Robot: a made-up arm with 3 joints. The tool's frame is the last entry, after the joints.
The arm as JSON. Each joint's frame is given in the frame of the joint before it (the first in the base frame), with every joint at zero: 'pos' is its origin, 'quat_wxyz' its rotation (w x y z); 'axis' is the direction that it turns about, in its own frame. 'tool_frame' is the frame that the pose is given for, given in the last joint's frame.
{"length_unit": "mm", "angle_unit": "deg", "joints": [
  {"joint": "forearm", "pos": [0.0, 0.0, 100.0], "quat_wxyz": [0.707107, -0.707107, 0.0, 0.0], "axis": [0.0, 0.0, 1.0]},
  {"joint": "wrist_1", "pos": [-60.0, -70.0, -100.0], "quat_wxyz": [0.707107, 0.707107, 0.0, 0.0], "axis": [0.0, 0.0, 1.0]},
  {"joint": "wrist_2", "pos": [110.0, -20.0, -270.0], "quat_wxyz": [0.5, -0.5, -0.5, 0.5], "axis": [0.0, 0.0, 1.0]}
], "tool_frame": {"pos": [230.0, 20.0, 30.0], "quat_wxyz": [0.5, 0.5, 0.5, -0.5]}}
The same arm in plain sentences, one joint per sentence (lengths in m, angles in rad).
The arm has three revolute joints in a row. What follows holds with every joint at zero, and every direction is one of the base frame's. The first joint sits 0.1 m along +z from the base frame's origin and turns about +y. The second joint sits 0.06 m along -x and 0.1 m along -y and 0.07 m along +z from the first joint and turns about +z. The third joint sits 0.11 m along +x and 0.02 m along -y and 0.27 m along -z from the second joint and turns about -x. The tool frame, which is the frame that the pose is given for, sits 0.03 m along -x and 0.23 m along +y and 0.02 m along -z from the third joint; its axes are parallel to the base frame's.
